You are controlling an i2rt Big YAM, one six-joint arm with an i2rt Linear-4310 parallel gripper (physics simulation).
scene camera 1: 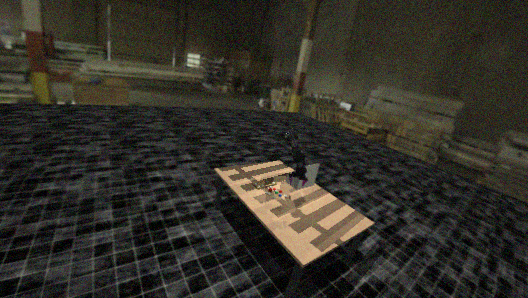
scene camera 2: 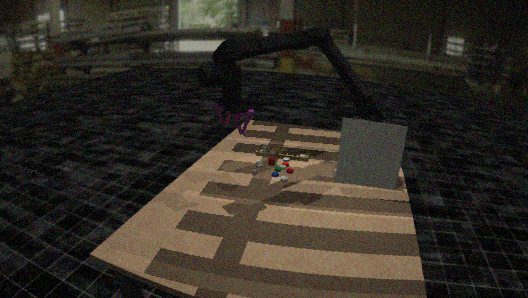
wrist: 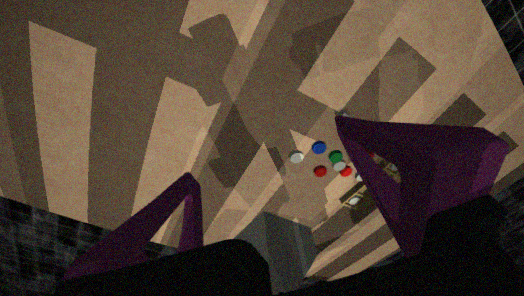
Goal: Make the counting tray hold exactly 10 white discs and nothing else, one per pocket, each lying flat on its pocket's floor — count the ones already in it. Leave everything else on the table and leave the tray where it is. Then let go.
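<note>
My gripper [scene camera 1: 297,184] [scene camera 2: 234,129] [wrist: 261,153] is open and empty, high above the table. The counting tray [scene camera 2: 295,158] lies beyond the loose discs; white discs show in some pockets, one [scene camera 2: 304,156] [wrist: 355,200] at its near end. I cannot count them. A loose white disc [scene camera 2: 284,178] [wrist: 296,157] lies nearest the camera in scene view 2. Another white disc [scene camera 2: 283,167] [wrist: 339,165] lies against a green disc [scene camera 2: 278,169] [wrist: 336,156]. A third [scene camera 2: 286,159] lies closer to the tray. In the wrist view, my right finger hides part of the tray and discs.
A blue disc [scene camera 2: 275,174] [wrist: 319,147] and two red discs [scene camera 2: 290,170] [wrist: 320,171] [scene camera 2: 285,164] [wrist: 345,171] lie among the white ones. A taller red piece [scene camera 2: 272,161] and a pale piece [scene camera 2: 259,163] stand nearby. A grey upright panel [scene camera 2: 371,152] stands at the table's right side.
</note>
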